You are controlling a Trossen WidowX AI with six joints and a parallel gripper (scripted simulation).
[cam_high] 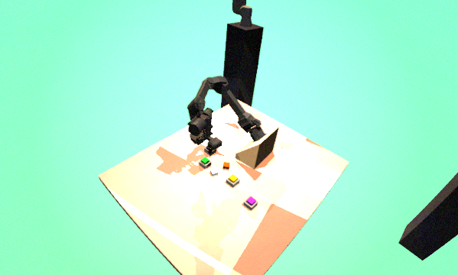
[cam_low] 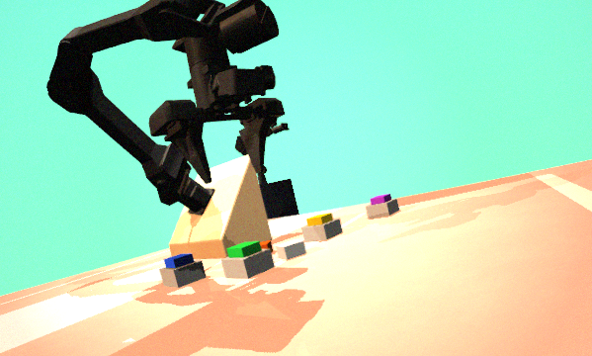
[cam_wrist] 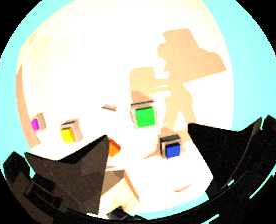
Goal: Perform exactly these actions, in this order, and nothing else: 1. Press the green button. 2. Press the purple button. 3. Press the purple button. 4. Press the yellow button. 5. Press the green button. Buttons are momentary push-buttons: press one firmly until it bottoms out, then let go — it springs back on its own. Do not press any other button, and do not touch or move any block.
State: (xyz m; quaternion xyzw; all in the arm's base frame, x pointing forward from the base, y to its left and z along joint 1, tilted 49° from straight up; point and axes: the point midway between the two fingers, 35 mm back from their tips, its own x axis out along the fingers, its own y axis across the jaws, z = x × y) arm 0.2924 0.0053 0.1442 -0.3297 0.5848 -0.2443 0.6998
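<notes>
Now: the green button 10 mm behind my gripper tip, 10 mm to the right of it and 90 mm below it. From my gripper tip the other things lie so: small white block: 10 mm behind, 70 mm to the left, 120 mm below; then blue button: 100 mm behind, 60 mm to the right, 90 mm below; then small orange block: 90 mm behind, 80 mm to the left, 120 mm below.
</notes>
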